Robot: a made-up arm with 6 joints.
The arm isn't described. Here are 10 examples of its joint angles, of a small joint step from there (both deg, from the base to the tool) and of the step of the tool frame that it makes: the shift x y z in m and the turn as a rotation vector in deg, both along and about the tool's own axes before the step.
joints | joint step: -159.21 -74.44 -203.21 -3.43 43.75 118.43 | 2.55 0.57 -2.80 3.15 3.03 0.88
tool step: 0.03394 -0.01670 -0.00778 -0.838 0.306 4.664
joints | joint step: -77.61 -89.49 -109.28 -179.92 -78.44 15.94 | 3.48 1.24 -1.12 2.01 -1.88 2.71
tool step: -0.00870 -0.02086 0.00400 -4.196 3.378 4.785
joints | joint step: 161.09 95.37 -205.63 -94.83 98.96 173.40 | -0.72 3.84 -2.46 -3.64 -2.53 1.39
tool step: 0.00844 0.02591 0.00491 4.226 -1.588 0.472
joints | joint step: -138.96 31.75 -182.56 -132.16 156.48 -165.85 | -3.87 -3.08 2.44 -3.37 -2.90 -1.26
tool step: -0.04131 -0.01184 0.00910 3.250 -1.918 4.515
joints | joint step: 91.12 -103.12 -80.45 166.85 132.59 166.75 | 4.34 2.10 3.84 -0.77 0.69 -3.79
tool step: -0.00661 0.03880 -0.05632 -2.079 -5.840 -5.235
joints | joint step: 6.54 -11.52 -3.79 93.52 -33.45 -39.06 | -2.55 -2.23 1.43 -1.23 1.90 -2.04
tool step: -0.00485 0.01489 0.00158 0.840 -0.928 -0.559
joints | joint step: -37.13 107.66 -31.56 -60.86 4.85 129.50 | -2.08 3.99 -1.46 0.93 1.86 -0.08
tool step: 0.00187 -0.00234 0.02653 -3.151 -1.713 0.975
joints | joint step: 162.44 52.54 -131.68 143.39 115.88 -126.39 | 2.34 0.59 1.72 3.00 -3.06 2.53
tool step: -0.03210 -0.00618 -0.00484 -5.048 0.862 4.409
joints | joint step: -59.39 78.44 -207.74 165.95 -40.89 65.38 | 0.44 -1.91 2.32 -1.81 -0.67 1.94
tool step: -0.00637 0.01040 -0.00136 1.169 -0.233 0.500
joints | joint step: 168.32 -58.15 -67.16 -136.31 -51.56 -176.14 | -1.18 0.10 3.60 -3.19 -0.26 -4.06
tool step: -0.00982 0.02406 0.01112 -5.077 -2.185 -3.917
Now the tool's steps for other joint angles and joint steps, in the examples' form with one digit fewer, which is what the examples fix.
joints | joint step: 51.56 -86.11 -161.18 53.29 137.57 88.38 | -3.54 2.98 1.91 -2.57 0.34 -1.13
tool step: 0.0246 -0.0396 0.0500 -5.92 1.12 3.15
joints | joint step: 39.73 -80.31 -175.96 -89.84 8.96 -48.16 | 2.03 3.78 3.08 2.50 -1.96 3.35
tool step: 0.0424 -0.0725 0.0051 5.05 5.10 5.47
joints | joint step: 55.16 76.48 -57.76 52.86 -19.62 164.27 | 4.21 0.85 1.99 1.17 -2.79 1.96
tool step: 0.0253 0.0158 -0.0055 2.45 -1.69 -1.77
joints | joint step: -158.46 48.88 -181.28 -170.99 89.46 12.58 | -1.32 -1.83 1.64 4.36 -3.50 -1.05
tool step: 0.0044 -0.0208 0.0112 4.08 2.32 -1.83
